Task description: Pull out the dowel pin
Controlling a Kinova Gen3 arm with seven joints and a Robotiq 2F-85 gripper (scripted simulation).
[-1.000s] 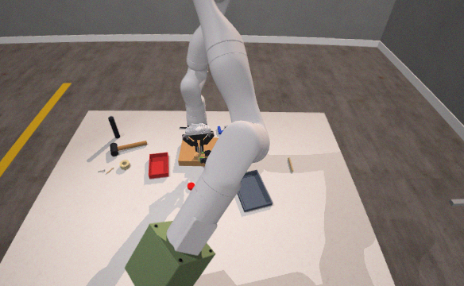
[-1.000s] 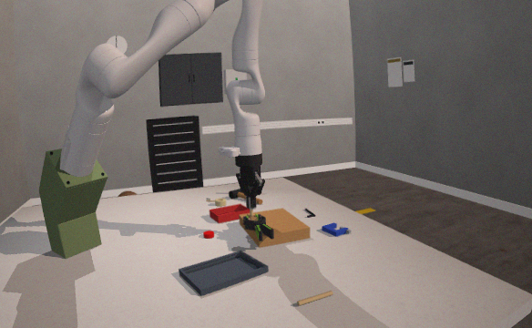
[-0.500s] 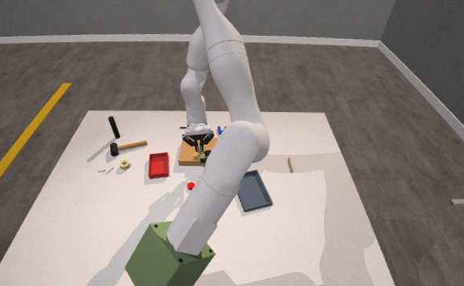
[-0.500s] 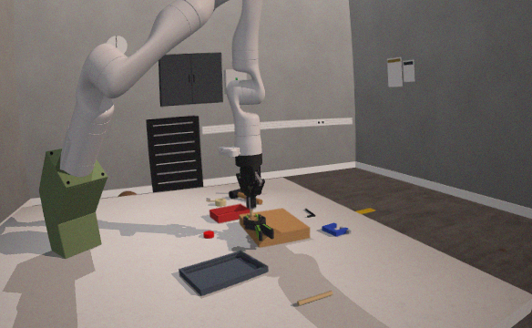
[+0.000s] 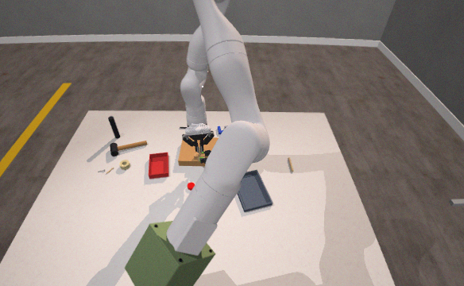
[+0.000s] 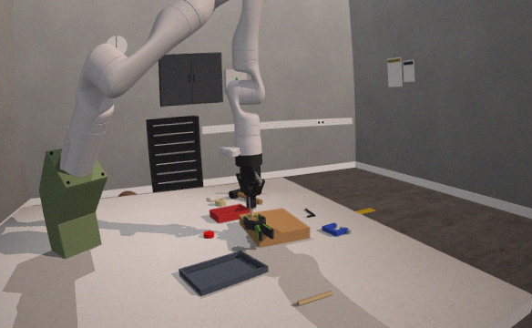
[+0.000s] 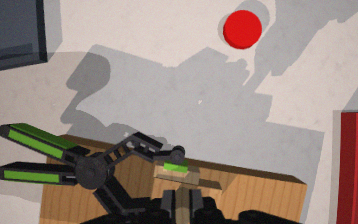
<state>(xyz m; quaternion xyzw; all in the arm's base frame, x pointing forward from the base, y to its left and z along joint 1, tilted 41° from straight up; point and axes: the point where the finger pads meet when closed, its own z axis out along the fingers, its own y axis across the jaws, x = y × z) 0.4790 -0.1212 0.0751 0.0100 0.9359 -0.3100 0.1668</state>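
Right now the red tray is 4 cm ahead of my hand, 18 cm to the left of it and 9 cm below it. Round my hand: dowel pin 2 cm below; then wooden bench board 5 cm ahead, 2 cm to the right, 7 cm below; then red disc 11 cm behind, 7 cm to the left, 9 cm below.
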